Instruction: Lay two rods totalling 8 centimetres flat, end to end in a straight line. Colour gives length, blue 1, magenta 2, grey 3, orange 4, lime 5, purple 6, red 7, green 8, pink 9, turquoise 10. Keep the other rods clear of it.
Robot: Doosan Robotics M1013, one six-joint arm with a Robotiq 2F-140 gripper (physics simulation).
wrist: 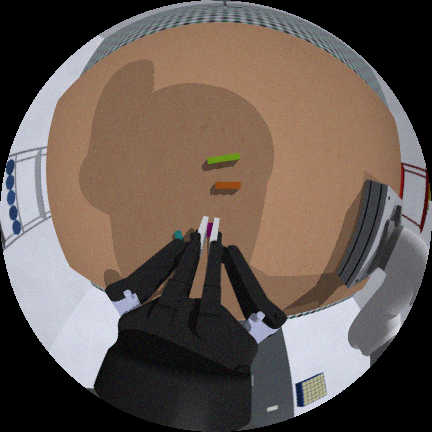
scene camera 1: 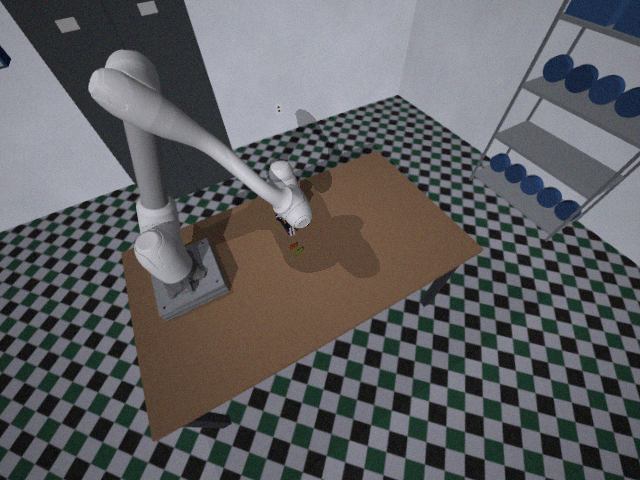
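Note:
My gripper is shut on the magenta rod, which shows between the pale fingertips in the wrist view. An orange rod lies flat on the table beyond the fingertips. A lime rod lies flat a little farther out, apart from the orange rod and at a slight angle to it. One end of a turquoise rod shows left of the fingers in the wrist view, the rest hidden by the gripper. The purple rod cannot be made out in either view.
The rods lie on a brown table. The arm's grey base plate stands at one end of it. A shelf rack with blue items stands beyond the table, and a dark cabinet stands behind the arm.

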